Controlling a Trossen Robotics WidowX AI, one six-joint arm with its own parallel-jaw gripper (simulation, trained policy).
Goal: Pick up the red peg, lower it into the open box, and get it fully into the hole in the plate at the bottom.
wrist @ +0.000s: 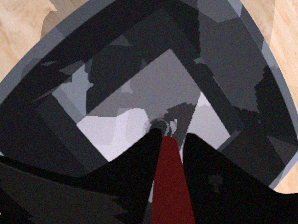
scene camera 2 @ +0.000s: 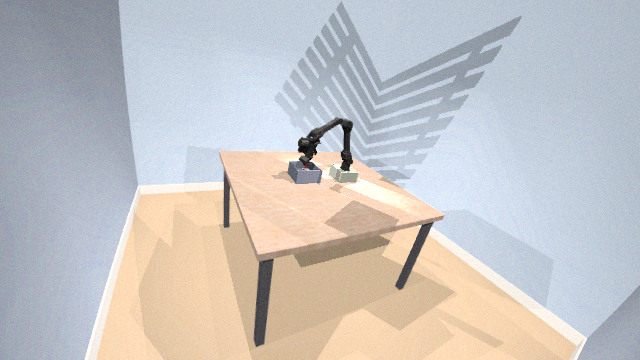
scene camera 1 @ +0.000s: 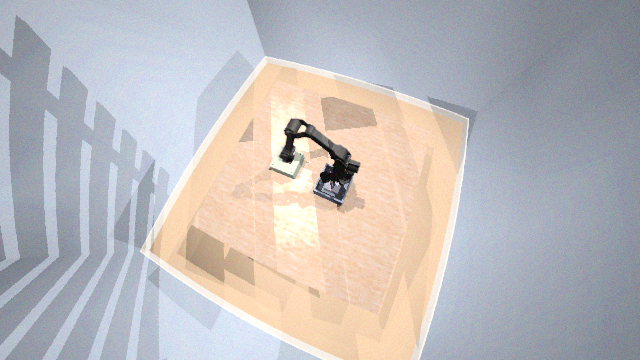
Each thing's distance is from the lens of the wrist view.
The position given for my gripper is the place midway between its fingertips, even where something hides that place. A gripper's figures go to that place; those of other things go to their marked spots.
my gripper point(wrist: 172, 138): 10 cm
dark box point(wrist: 82, 60): 18 cm
grey plate point(wrist: 163, 91): 14 cm
The marked spots on the grey plate and the dark box are 8 cm apart.
